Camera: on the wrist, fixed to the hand. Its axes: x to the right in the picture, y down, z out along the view.
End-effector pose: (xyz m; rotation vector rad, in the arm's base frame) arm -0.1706 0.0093 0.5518 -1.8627 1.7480 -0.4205
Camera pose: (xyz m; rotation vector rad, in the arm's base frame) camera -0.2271 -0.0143 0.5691 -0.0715 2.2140 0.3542
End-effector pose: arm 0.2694 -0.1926 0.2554 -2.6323 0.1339 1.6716
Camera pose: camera 0.3179 -0.2326 0.2644 1.2612 -1.7270 -1.3094
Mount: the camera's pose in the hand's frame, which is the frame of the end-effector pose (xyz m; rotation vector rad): 0.0148 0.0361 -0.0502 0.1371 -0.3180 1.5708
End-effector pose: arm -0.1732 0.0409 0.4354 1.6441 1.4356 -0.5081
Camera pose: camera -0.1472 0.0918 0.4632 2.0953 -0.3382 0.0853
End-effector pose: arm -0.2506 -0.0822 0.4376 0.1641 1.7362 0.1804
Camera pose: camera -0.3023 -0.0452 0.4395 1.5430 0.9491 1.0869
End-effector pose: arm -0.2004 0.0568 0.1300 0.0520 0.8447 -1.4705
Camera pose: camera -0.1939 0.0758 0.0697 0.4583 0.2200 -0.0244
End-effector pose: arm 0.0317 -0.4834 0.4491 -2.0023 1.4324 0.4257
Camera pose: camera -0.0015 -0.5346 0.4669 -0.2817 2.4134 1.1264
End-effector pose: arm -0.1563 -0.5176 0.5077 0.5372 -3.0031 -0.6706
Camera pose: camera -0.1774 -0.5125 0.5674 -1.8327 -2.5049 -0.3373
